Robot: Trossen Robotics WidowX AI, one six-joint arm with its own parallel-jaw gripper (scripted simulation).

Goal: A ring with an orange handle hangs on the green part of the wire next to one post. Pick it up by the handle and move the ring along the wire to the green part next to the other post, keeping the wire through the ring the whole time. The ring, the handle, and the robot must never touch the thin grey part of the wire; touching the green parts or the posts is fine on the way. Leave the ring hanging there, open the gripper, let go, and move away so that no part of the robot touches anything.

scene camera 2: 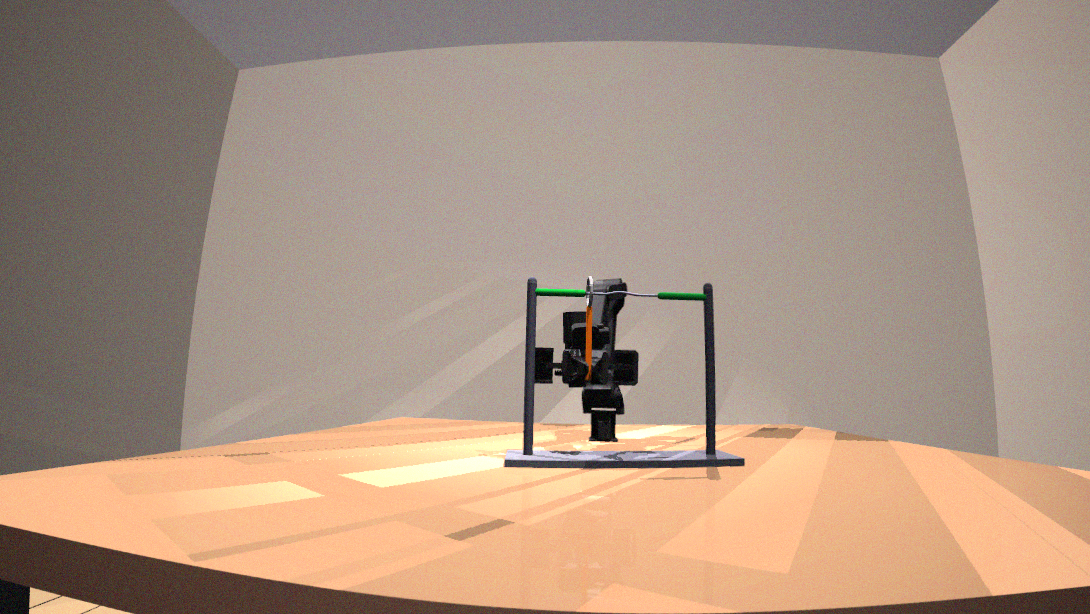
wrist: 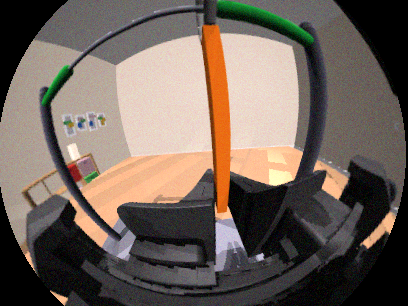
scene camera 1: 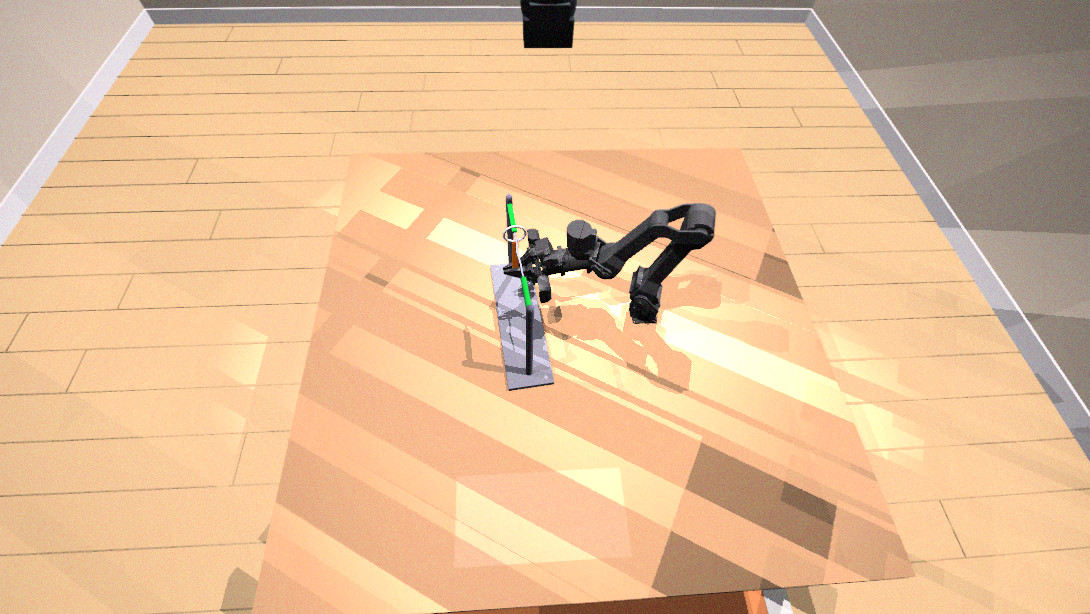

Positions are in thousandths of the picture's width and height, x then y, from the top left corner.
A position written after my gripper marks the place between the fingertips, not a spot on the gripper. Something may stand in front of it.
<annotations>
my gripper: scene camera 2 542,600; wrist 526,564; scene camera 1 462,441
</annotations>
